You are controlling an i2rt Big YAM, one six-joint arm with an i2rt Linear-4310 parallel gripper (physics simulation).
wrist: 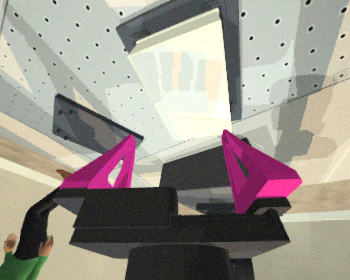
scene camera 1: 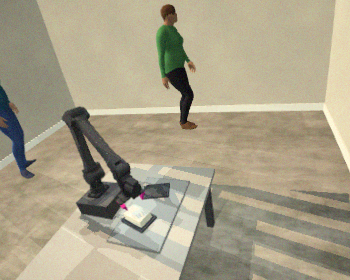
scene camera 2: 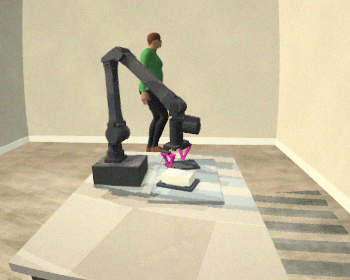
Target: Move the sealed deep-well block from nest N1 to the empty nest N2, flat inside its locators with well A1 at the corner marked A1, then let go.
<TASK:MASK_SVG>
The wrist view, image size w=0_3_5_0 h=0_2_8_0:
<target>my gripper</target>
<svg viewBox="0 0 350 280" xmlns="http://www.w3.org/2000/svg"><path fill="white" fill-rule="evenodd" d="M302 179L296 170L246 144L227 129L224 129L221 138L237 214L178 215L176 189L172 187L130 188L136 147L135 139L130 134L114 148L66 177L54 196L53 202L77 215L73 225L75 230L69 244L111 258L128 259L125 280L234 280L230 259L253 258L291 242L280 216L292 208L287 196L302 184ZM125 155L121 170L112 187L108 182L108 176ZM235 154L248 169L248 179L241 170Z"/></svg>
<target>cream block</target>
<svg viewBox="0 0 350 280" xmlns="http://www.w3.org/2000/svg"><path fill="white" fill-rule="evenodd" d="M218 7L136 42L137 45L128 55L131 64L172 139L176 141L219 135L223 133L224 129L232 133L222 27Z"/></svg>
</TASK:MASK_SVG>
